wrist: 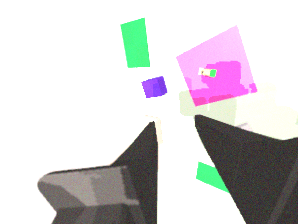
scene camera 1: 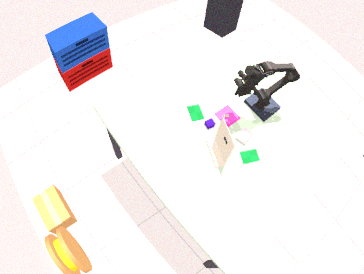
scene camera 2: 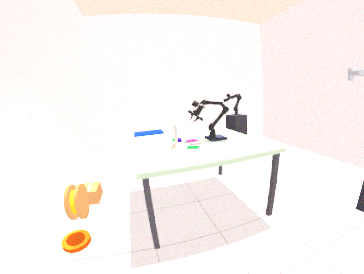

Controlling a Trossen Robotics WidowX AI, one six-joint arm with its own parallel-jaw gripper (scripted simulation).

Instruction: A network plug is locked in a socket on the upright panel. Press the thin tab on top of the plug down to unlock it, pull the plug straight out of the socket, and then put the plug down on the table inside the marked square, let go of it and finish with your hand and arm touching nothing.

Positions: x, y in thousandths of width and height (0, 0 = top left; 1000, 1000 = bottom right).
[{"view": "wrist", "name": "my gripper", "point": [586, 551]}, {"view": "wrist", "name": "magenta marked square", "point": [757, 234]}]
